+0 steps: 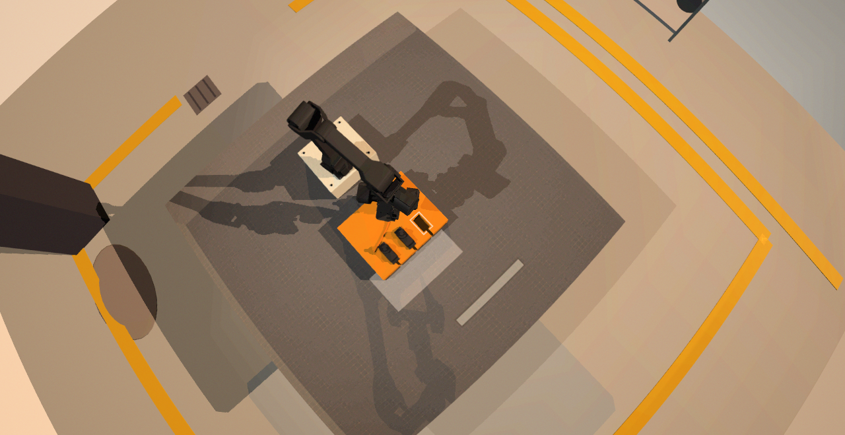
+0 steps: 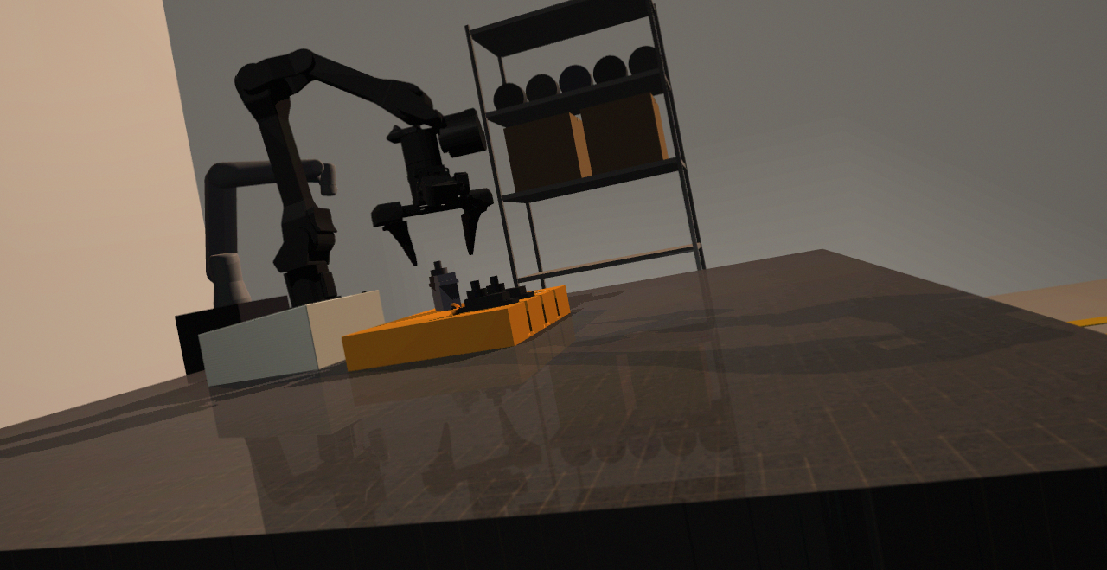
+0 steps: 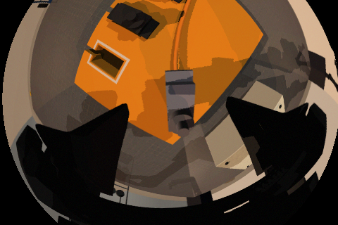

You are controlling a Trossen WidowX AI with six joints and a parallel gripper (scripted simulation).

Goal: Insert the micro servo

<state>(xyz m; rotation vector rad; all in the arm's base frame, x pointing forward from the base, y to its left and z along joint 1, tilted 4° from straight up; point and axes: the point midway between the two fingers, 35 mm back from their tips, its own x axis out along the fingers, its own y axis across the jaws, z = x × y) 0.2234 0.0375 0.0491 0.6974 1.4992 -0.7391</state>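
The orange deck lies 10 cm below my gripper tip and 4 cm to the right of it.
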